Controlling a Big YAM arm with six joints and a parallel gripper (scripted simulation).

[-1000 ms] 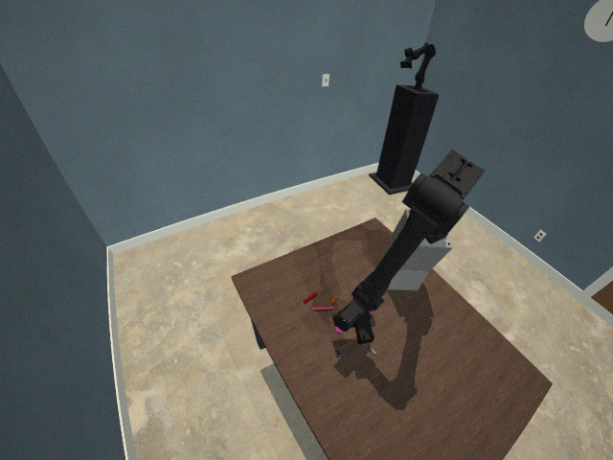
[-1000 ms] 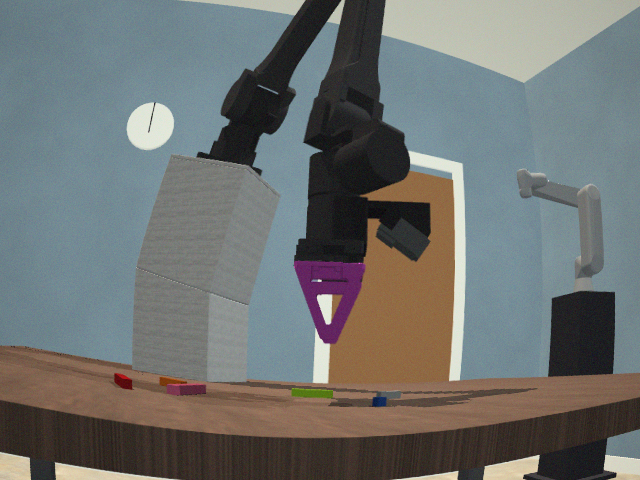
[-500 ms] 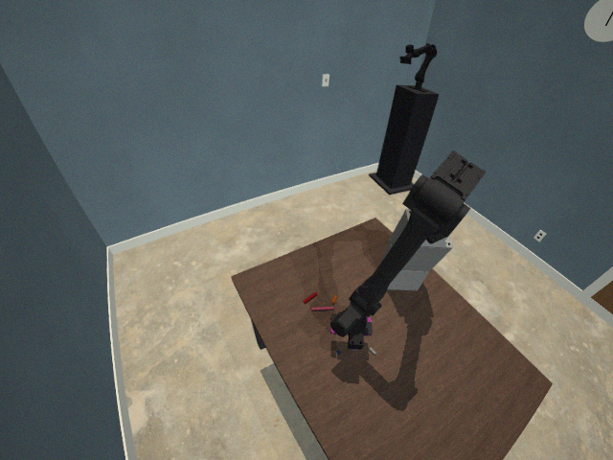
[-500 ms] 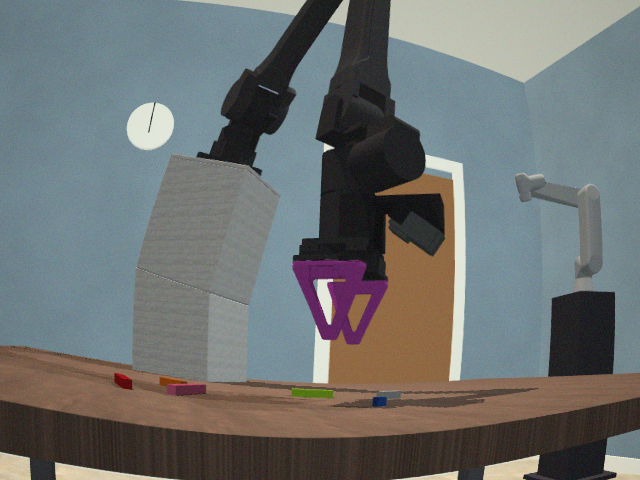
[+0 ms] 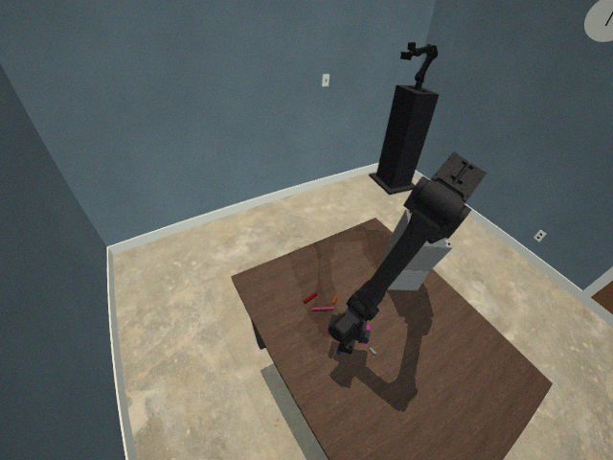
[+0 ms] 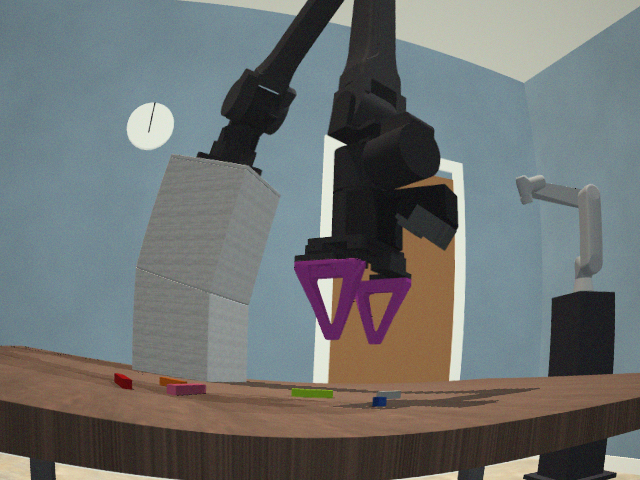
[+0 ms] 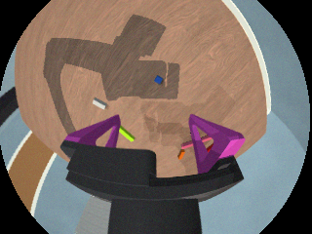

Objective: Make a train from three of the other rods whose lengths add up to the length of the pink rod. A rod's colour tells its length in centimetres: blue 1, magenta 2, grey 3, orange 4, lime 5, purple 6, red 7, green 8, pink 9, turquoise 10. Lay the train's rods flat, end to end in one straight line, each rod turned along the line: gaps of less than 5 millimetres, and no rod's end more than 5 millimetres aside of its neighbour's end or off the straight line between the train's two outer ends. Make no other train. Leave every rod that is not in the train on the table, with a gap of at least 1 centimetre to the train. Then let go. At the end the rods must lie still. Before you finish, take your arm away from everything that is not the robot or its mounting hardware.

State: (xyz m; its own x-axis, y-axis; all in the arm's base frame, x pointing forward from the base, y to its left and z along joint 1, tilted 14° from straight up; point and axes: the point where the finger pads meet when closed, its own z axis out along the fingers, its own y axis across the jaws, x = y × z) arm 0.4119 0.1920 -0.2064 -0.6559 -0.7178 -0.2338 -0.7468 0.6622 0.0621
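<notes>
Right now the blue rod is 7 cm below my hand, 3 cm ahead of it and 2 cm to the left of it. The rest, counted from my hand: grey rod: 9 cm behind, 7 cm to the left, 7 cm below; then lime rod: 11 cm behind, 7 cm below, 2 cm to the right; then pink rod: 17 cm to the right, 7 cm below.
</notes>
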